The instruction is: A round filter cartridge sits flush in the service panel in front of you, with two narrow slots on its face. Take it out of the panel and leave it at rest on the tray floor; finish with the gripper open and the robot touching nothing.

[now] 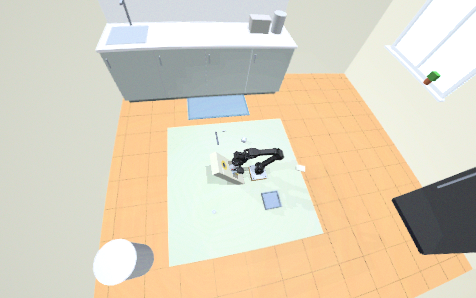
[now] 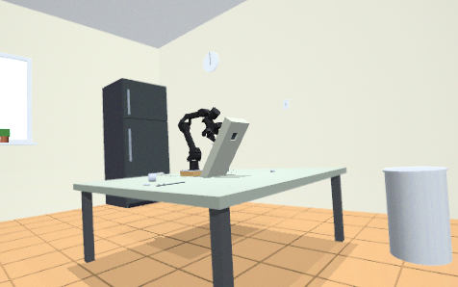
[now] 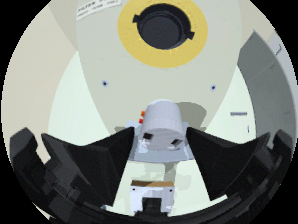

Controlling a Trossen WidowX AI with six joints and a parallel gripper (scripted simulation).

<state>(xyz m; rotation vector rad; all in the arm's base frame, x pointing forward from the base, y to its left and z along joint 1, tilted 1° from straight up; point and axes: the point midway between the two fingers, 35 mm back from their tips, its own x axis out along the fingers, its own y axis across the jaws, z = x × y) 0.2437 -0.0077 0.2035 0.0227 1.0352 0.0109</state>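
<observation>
Right now the grey-blue tray is 320 mm behind my gripper tip, 290 mm to the left of it and 200 mm below it. The rest, counted from my gripper tip: white block (720 mm behind, 200 mm below, 20 mm to the left); then round filter cartridge (right at my gripper tip).
</observation>
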